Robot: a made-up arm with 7 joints.
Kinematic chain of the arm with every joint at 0, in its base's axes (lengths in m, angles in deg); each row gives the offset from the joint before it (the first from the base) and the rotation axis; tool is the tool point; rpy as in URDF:
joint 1: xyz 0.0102 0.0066 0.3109 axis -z
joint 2: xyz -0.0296 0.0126 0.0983 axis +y
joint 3: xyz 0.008 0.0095 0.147 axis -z
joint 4: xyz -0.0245 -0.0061 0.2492 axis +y
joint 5: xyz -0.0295 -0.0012 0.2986 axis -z
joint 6: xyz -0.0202 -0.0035 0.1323 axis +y
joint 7: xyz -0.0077 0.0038 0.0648 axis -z
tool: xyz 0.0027 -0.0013 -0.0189 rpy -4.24 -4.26 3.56
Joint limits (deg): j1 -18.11..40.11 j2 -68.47..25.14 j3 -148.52..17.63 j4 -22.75..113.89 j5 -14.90..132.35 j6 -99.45..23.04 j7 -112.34..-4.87
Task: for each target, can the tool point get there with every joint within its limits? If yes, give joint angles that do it. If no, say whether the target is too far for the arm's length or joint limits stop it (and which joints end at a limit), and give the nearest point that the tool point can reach.
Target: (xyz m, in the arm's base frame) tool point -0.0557 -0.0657 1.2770
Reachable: yes | joints 0.97 -1.85 -85.72 -5.12 89.64 12.06 -23.37
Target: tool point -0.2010 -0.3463 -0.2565
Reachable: no: joint limits stop it (at a limit: joint 1, joint 2, joint 3, joint 4, joint 7) | nearest point -0.3962 0.0590 0.1674 | short by 0.618 m
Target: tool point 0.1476 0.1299 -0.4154
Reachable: no: joint limits stop it (at a limit: joint 1, joint 2, joint 3, joint 4, joint 5, joint 7) | nearest point -0.1192 0.3875 0.1600 | short by 0.685 m
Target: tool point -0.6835 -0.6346 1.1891
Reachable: no: too far | nearest point -0.5160 -0.4038 0.9719 | short by 0.358 m
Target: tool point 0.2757 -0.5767 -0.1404
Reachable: no: joint limits stop it (at a limit: joint 1, joint 2, joint 3, joint 4, joint 5, joint 7) | nearest point 0.2781 -0.3386 0.4264 | short by 0.615 m
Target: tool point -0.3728 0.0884 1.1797
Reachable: yes | joints 7.25 -19.27 -28.09 -2.74 87.82 -56.65 -17.82
